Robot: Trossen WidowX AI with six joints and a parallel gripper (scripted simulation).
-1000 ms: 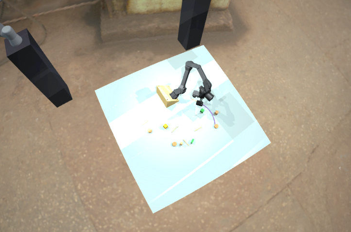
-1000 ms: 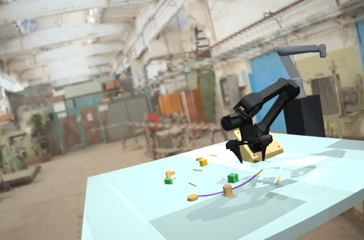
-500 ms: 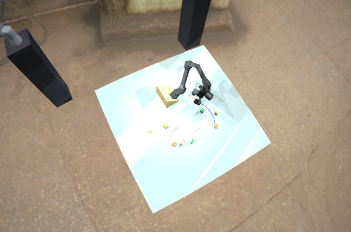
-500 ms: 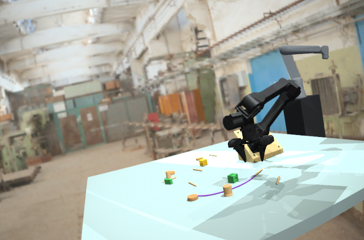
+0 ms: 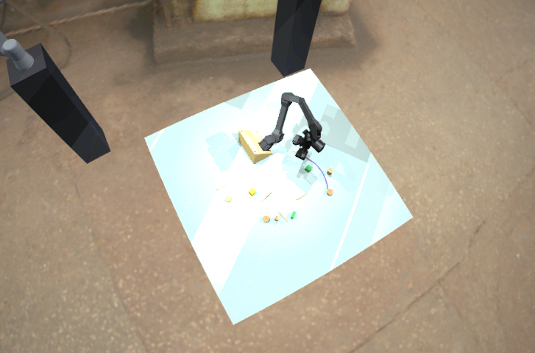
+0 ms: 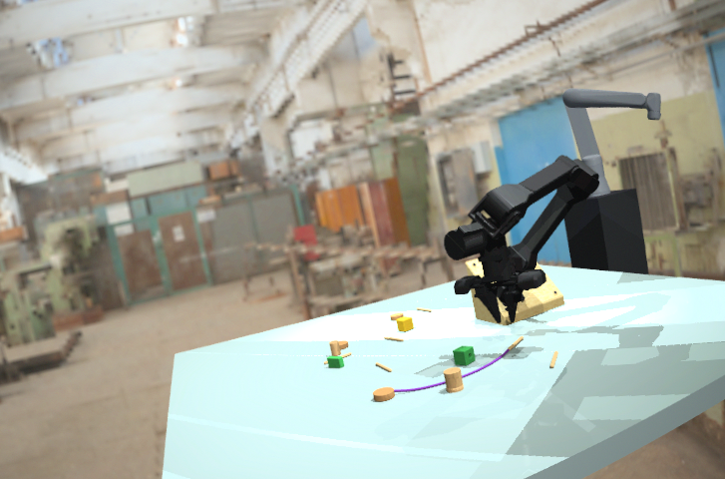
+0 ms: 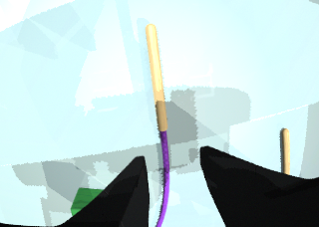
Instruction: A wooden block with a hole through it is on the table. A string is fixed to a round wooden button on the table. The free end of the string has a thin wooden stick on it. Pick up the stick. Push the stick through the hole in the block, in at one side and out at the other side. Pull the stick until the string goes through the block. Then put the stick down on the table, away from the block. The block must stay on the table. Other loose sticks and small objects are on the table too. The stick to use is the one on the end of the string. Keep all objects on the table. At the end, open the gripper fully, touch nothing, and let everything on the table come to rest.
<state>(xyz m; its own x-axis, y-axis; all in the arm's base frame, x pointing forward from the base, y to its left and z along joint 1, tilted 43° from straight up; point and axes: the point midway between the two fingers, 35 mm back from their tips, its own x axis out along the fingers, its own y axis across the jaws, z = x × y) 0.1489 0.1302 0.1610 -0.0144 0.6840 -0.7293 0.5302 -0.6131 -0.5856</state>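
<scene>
The thin wooden stick lies 60 mm below my gripper tip, 10 mm to the right of it and 10 mm behind it. Round my gripper tip: green cube: 100 mm ahead, 40 mm below, 20 mm to the right; then round wooden button: 290 mm ahead, 50 mm below, 20 mm to the left; then yellow cube: 400 mm to the right, 60 mm ahead, 40 mm below.
</scene>
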